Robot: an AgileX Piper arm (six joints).
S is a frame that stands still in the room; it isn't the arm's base.
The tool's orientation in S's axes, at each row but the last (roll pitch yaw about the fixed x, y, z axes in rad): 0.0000 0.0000 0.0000; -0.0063 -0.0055 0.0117; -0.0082 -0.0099 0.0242; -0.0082 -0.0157 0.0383; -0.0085 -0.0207 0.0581; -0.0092 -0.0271 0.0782; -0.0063 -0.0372 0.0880; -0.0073 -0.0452 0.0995
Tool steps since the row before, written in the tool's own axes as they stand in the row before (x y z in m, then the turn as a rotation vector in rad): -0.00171 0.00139 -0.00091 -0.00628 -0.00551 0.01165; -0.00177 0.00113 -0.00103 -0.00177 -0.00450 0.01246; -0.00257 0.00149 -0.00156 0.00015 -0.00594 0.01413; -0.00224 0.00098 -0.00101 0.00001 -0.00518 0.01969; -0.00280 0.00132 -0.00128 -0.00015 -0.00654 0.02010; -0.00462 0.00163 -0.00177 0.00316 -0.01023 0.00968; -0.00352 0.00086 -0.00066 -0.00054 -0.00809 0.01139; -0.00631 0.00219 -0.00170 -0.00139 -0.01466 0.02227
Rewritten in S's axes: -0.00171 0.00139 -0.00091 -0.00628 -0.00551 0.01165; -0.00178 0.00110 -0.00105 -0.00179 -0.00444 0.01248; -0.00259 0.00141 -0.00160 0.00015 -0.00582 0.01418; -0.00226 0.00089 -0.00105 -0.00011 -0.00503 0.01973; -0.00284 0.00115 -0.00135 -0.00020 -0.00639 0.02015; -0.00468 0.00125 -0.00191 0.00368 -0.00988 0.00986; -0.00355 0.00055 -0.00080 -0.00026 -0.00807 0.01141; -0.00641 0.00155 -0.00200 -0.00095 -0.01466 0.02229
